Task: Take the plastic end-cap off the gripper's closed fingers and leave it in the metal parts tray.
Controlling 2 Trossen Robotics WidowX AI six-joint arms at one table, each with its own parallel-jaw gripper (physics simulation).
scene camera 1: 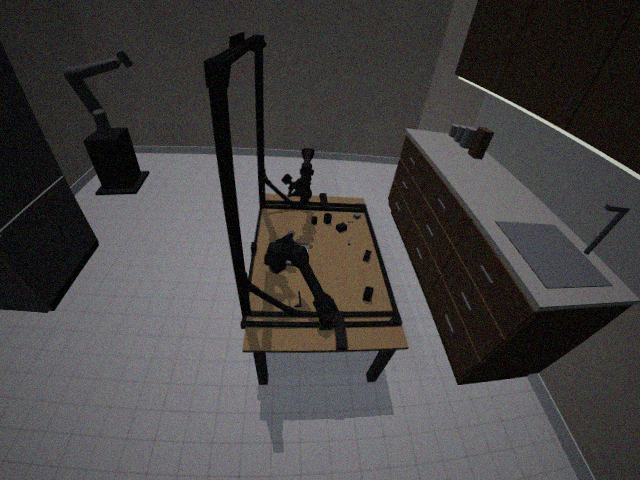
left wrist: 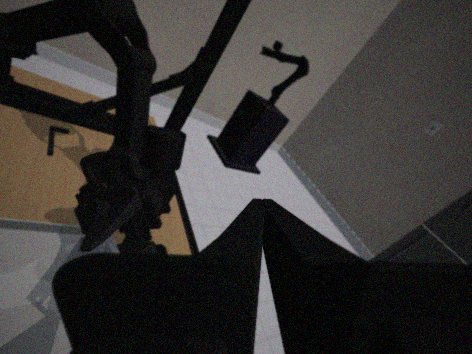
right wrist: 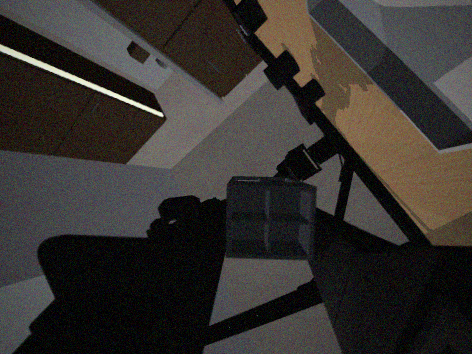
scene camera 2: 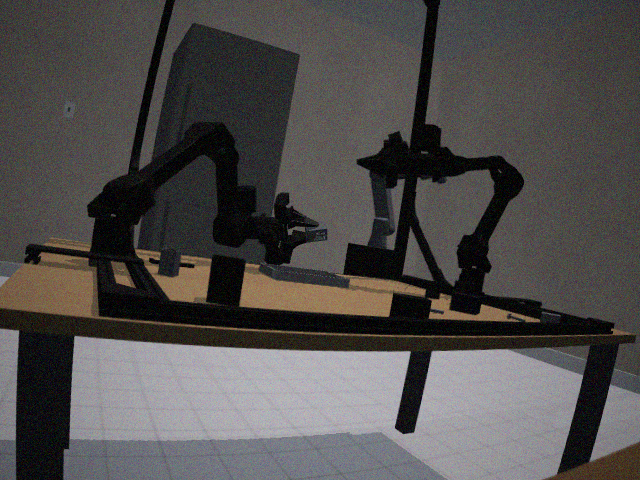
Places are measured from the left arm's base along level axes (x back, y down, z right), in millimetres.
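Pixels of known places: left gripper, fingertip midpoint: (scene camera 1: 287, 196) (left wrist: 261, 208) (scene camera 2: 356, 161); right gripper, fingertip midpoint: (scene camera 1: 290, 234) (right wrist: 262, 207) (scene camera 2: 318, 231); left arm's base, origin of the base link: (right wrist: 332, 143); right arm's base, origin of the base link: (scene camera 1: 326, 322) (scene camera 2: 107, 254).
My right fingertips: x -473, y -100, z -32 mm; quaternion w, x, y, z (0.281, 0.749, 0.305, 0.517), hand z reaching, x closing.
Observation:
For each thing: its middle in the pictures, then the offset to it from my right fingertips. Level surfaces: height alone.
- grey plastic end-cap, body centre: (right wrist: 263, 208) (left wrist: 94, 262) (scene camera 2: 316, 231) dy +2, dx -6, dz +0 mm
- shallow grey metal parts tray, body centre: (left wrist: 34, 286) (scene camera 2: 303, 275) (scene camera 1: 296, 253) dy +108, dx -30, dz -45 mm
- black L-shaped key, body centre: (scene camera 2: 171, 263) (left wrist: 59, 141) (scene camera 1: 297, 299) dy +115, dx -330, dz -131 mm
- wooden table, its level: dy +119 mm
The grey plastic end-cap (scene camera 2: 316, 235) (right wrist: 270, 220), a small box with ribbed compartments, is held between the fingertips of my right gripper (scene camera 2: 310, 230) (right wrist: 262, 207). The right gripper is shut on it, above the table at about the height of the tray's airspace. The shallow grey metal parts tray (scene camera 2: 305, 274) (left wrist: 30, 226) (right wrist: 400, 95) lies on the table, lower than the cap; in scene camera 1 the right arm mostly hides it. My left gripper (scene camera 2: 360, 162) (left wrist: 261, 208) is shut with bare tips, higher and farther right in scene camera 2.
A black L-shaped key (scene camera 1: 298, 299) (left wrist: 51, 140) lies on the wooden table (scene camera 1: 336, 273). Dark blocks (scene camera 1: 367, 294) (scene camera 1: 367, 255) stand toward its right side in scene camera 1, with small parts (scene camera 1: 341, 227) at the back. A black frame post (scene camera 1: 227, 180) rises at the left edge.

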